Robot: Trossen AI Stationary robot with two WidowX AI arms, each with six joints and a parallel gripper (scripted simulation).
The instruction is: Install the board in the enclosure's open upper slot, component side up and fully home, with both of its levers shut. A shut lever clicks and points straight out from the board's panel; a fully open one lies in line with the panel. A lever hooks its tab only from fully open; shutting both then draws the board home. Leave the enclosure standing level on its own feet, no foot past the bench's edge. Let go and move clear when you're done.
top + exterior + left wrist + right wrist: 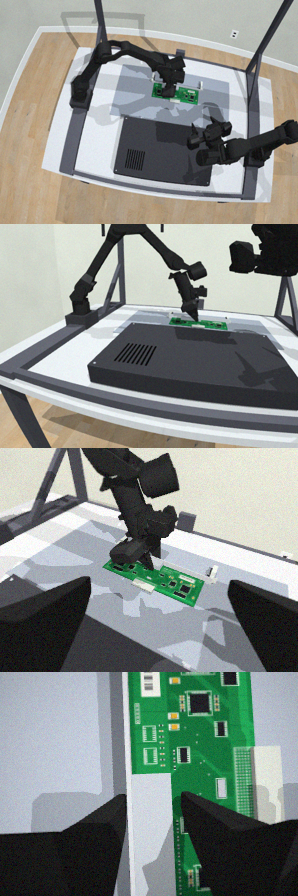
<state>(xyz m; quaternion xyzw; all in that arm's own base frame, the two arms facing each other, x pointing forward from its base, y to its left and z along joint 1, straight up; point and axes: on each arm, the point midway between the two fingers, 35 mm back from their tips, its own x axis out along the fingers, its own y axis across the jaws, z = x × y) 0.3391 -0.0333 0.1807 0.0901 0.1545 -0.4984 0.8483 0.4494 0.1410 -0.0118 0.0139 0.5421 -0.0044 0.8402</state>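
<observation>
My right hand is 4 cm short of the grey mat, 2 cm to the right of it and 5 cm above it. The rest, counted from my right hand: green board: 1 cm behind, 2 cm to the left, 3 cm below; black enclosure: 31 cm ahead, 7 cm to the left, 1 cm below.
</observation>
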